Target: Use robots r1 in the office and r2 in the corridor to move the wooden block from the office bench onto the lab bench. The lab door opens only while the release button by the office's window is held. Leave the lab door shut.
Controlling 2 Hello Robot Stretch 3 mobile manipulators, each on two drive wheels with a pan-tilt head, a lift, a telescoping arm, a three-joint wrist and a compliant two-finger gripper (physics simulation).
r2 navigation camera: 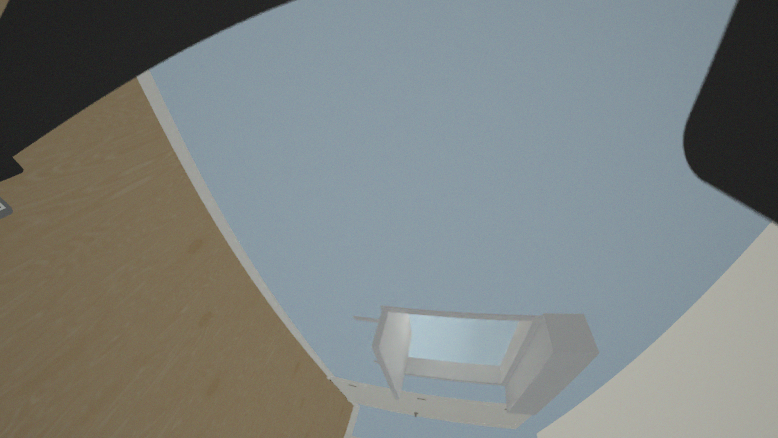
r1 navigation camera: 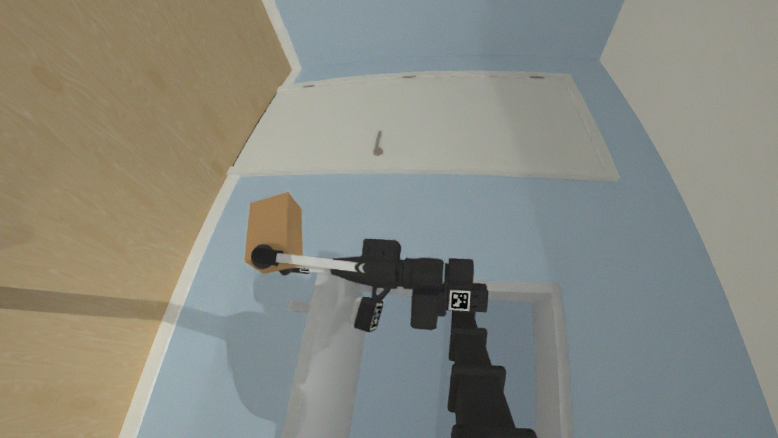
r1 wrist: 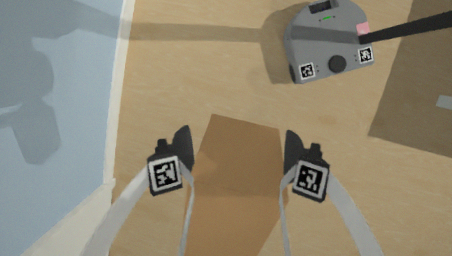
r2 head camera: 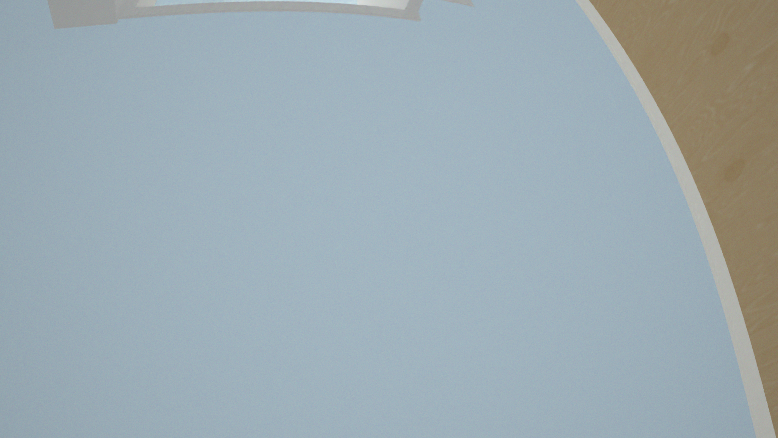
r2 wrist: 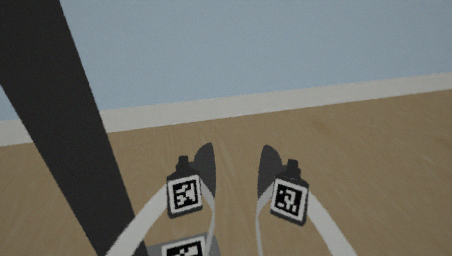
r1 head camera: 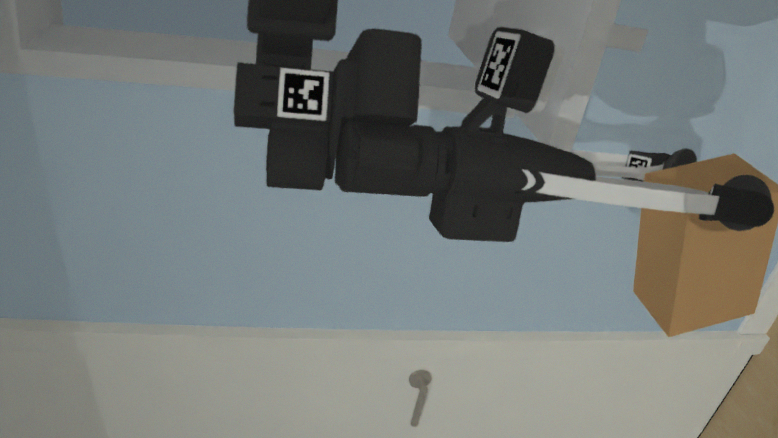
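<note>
The wooden block is orange-brown and held off the floor, near the blue wall. r1's gripper is shut on it, with one fingertip on each side. r2's gripper is open, with bare floor showing between its fingers. The white-framed window opening is behind r1's arm and also shows in r2's navigation view. A white door with a lever handle is shut; I cannot tell which door it is. The release button and both benches cannot be made out.
A light panel projects at the window's side. r1's grey base stands on the wooden floor. A grey box-like side piece sticks out beside the window on r2's side. r2's dark mast crosses its wrist view.
</note>
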